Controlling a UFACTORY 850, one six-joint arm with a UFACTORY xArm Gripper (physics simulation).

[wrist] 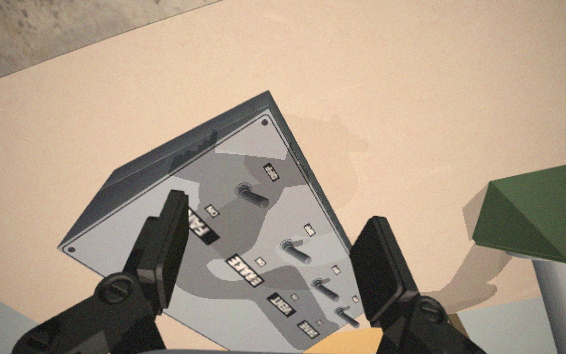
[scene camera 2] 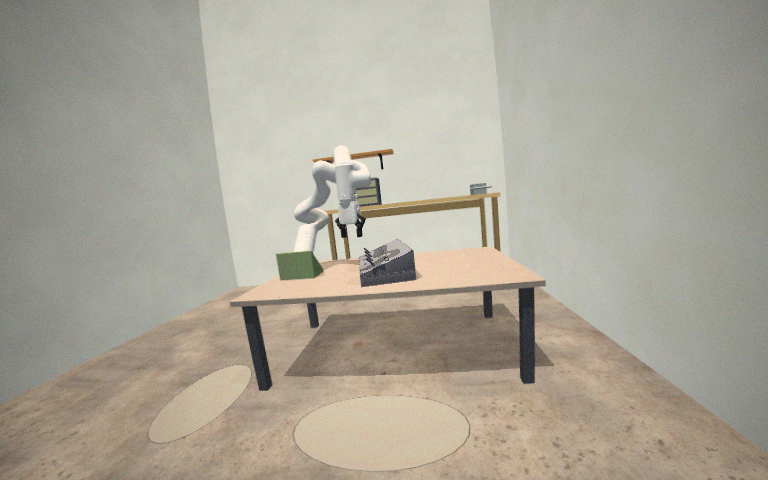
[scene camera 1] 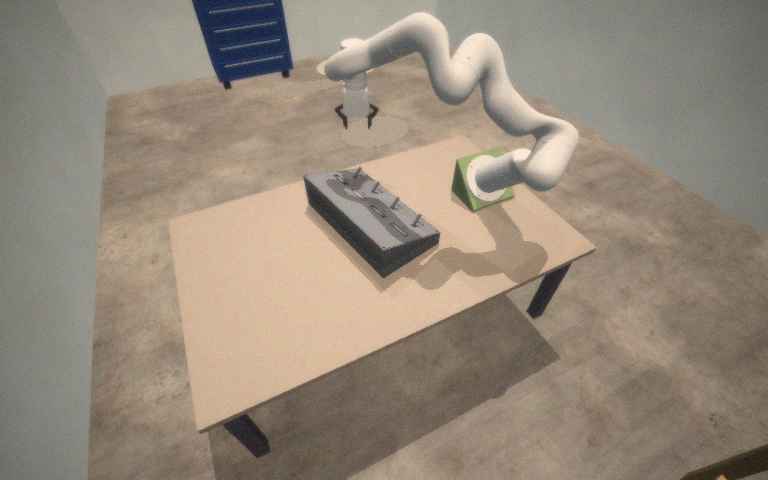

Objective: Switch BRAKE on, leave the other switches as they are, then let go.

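Note:
A sloped grey switch box (scene camera 1: 348, 226) (scene camera 2: 387, 273) (wrist: 230, 175) stands on the table, with a row of toggle levers. In the wrist view its labels read FAN, BRAKE and VENT; the last is hard to read. The BRAKE lever (wrist: 297, 252) (scene camera 1: 376, 187) is second, between the FAN lever (wrist: 253, 195) (scene camera 1: 357, 172) and the VENT lever (wrist: 326, 290) (scene camera 1: 395, 202). All levers lean alike, apparently to the OFF side. My gripper (scene camera 1: 357, 126) (scene camera 2: 351, 233) (wrist: 278, 224) is open and empty, pointing down above the box at its FAN end, apart from the levers.
The table (scene camera 1: 254, 271) (scene camera 2: 464, 266) (wrist: 425, 75) carries a green wedge (scene camera 1: 464, 183) (scene camera 2: 297, 266) (wrist: 525, 215) under the arm's base, beside the box's lever side. A blue cabinet (scene camera 1: 246, 39) and a wooden bench (scene camera 2: 430, 207) stand away from the table.

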